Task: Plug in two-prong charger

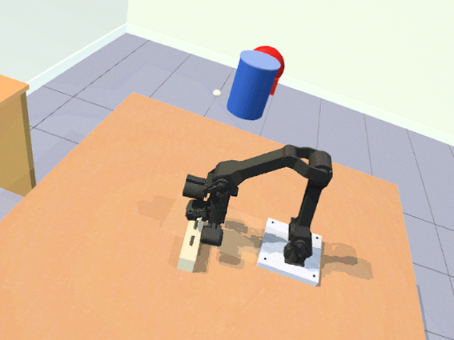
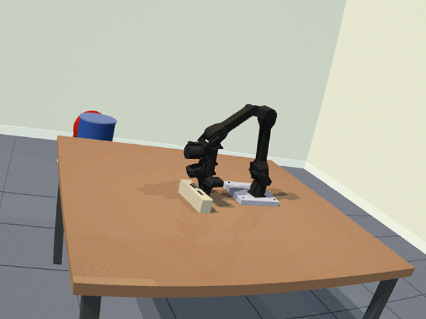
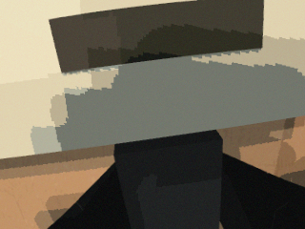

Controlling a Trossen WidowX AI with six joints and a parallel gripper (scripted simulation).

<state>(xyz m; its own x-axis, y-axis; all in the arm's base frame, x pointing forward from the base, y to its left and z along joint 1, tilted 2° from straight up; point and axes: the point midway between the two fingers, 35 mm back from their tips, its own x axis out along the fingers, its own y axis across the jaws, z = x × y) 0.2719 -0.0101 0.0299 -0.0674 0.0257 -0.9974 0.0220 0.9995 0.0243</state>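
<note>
The black two-prong charger is 2 cm ahead of my gripper tip and 1 cm above it.
</note>
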